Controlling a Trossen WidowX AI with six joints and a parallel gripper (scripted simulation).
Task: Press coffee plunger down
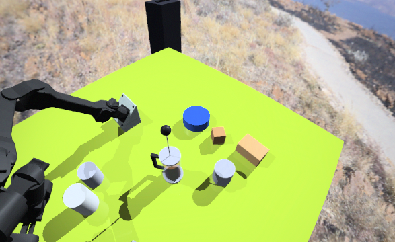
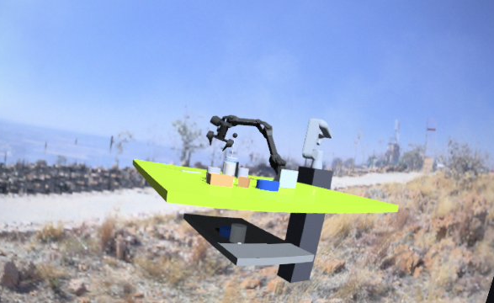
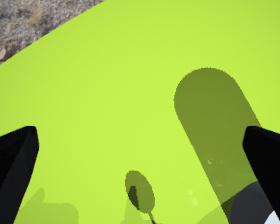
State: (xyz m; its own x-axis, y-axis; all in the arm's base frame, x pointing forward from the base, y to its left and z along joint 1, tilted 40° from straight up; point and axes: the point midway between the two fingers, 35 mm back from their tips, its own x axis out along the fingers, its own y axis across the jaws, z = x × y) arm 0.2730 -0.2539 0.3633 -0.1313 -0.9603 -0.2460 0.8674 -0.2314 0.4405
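Right now my gripper tip is 60 mm short of the coffee press, 410 mm to the right of it and 40 mm above it. Round my gripper tip: orange box (260 mm ahead, 680 mm to the left, 140 mm below); then orange cube (110 mm ahead, 650 mm to the left, 140 mm below).
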